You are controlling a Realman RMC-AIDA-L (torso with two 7-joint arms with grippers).
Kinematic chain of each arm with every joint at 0, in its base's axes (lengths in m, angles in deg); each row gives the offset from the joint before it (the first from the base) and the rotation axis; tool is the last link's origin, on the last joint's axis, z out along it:
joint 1: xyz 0 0 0.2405 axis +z
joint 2: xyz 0 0 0 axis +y
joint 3: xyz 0 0 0.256 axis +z
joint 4: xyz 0 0 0 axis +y
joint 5: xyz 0 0 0.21 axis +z
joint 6: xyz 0 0 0 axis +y
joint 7: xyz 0 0 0.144 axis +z
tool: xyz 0 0 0
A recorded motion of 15 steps. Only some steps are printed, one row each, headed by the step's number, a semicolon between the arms.
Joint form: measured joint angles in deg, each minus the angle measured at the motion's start. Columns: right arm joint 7, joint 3, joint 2, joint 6, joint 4, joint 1, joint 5; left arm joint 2, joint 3, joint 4, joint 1, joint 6, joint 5, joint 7.
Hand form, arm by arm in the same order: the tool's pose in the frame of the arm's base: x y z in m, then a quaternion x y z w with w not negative. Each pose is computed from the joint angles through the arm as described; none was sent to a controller.
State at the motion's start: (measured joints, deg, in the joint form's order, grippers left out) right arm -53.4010 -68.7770 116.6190 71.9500 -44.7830 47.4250 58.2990; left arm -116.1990 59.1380 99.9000 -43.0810 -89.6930 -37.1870 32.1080
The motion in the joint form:
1: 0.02 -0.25 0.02 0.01 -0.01 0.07 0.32; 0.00 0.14 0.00 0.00 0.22 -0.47 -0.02
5: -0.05 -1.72 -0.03 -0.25 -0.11 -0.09 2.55; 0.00 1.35 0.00 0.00 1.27 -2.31 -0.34
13: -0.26 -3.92 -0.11 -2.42 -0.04 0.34 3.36; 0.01 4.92 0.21 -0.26 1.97 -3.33 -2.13
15: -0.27 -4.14 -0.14 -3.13 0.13 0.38 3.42; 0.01 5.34 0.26 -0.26 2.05 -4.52 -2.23
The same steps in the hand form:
1: 0.1555 0.4095 -0.0342 -0.93930 0.32442 0.04727 0.10114; -0.0663 0.3916 0.1305 -0.90855 -0.22064 -0.04890 0.35138
5: 0.1511 0.4076 -0.0370 -0.94036 0.32224 0.05609 0.09344; -0.0588 0.3906 0.1255 -0.91379 -0.21123 -0.06091 0.34156
13: 0.1468 0.4104 -0.0410 -0.94376 0.30991 0.05334 0.10208; -0.0472 0.3871 0.1122 -0.92257 -0.20099 -0.06024 0.32377
15: 0.1471 0.4117 -0.0413 -0.94327 0.30982 0.05366 0.10666; -0.0438 0.3853 0.1096 -0.92593 -0.19738 -0.06582 0.31521

